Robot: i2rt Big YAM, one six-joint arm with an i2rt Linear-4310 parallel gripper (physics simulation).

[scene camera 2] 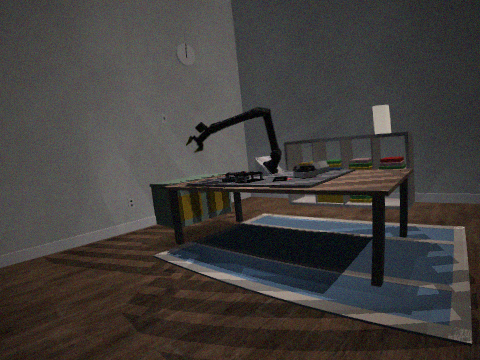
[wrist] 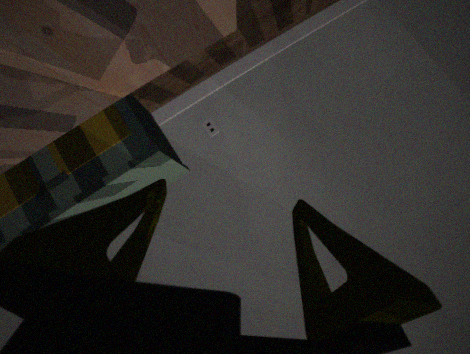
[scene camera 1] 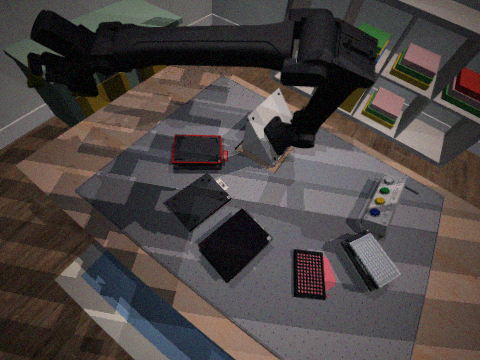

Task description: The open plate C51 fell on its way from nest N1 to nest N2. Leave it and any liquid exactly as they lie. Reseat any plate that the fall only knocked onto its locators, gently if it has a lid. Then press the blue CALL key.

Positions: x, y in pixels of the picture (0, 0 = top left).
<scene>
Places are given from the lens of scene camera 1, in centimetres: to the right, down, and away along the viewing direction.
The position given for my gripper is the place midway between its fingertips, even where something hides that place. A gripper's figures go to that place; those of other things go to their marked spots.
my gripper [scene camera 1: 51, 89]: -47, -23, 55
red-welled plate [scene camera 1: 309, 282]: 19, 28, 63
</scene>
